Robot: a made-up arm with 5 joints.
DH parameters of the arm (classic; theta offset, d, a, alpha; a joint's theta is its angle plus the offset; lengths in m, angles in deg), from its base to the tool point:
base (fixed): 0 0.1 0 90
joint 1: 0 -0.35 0 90
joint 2: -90 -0.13 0.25 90
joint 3: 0 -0.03 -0.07 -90
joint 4: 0 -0.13 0.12 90
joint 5: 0 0.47 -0.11 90
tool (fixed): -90 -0.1 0 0
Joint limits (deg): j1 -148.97..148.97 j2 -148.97..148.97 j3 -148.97..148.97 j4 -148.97..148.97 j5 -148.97..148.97
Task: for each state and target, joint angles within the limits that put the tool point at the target. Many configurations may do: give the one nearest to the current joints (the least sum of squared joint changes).
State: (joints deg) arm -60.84 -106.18 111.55 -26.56 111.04
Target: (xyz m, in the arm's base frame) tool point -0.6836 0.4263 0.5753
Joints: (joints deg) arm -17.12 -65.07 134.97 -59.34 110.36
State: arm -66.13 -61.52 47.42 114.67 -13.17
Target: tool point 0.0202 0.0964 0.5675
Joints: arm -109.41 -99.83 52.44 62.37 -3.53
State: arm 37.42 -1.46 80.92 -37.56 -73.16
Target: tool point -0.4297 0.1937 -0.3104
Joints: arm 72.49 -44.66 85.66 -34.21 -88.02
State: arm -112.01 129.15 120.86 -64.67 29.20
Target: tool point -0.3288 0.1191 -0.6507
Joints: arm -141.17 109.24 134.81 -81.67 65.33
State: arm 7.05 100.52 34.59 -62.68 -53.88
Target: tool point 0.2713 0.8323 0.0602
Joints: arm -31.89 86.66 35.64 -10.30 -76.96
